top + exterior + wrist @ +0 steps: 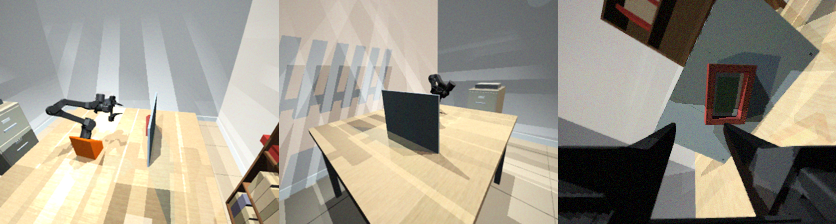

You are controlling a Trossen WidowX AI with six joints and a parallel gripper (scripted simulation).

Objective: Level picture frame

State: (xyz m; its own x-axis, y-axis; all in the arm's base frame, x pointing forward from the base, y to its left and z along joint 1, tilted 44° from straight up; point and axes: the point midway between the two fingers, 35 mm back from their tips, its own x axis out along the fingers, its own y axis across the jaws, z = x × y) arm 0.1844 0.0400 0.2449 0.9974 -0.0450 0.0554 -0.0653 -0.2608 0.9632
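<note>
The red picture frame lies 20 cm ahead of my gripper tip, 9 cm below it and 3 cm to the right of it. From my gripper tip the other things lie so: pale blue wall panel (21 cm ahead, 9 cm below, 3 cm to the right).
</note>
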